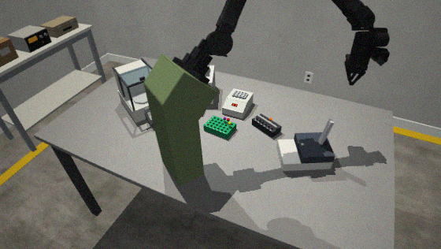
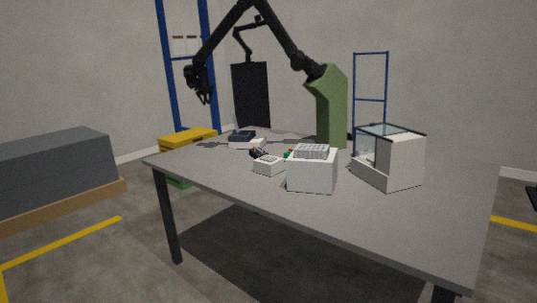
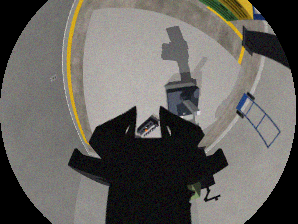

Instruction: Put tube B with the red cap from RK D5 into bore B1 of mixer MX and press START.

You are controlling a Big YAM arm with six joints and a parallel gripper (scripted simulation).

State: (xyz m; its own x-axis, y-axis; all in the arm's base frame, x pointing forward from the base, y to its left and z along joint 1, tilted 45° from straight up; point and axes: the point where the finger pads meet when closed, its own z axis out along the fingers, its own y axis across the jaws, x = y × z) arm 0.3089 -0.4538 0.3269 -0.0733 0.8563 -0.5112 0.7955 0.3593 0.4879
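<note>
Right now my hand is 490 mm to the right of the tube B, 260 mm above it and 70 mm past it. The rest, counted from my hand: purple-capped tube: 510 mm to the left, 260 mm below, 70 mm behind; black magnet block MG: 320 mm to the left, 270 mm below, 30 mm behind; dry block DB: 480 mm to the left, 260 mm below, 90 mm ahead.
</note>
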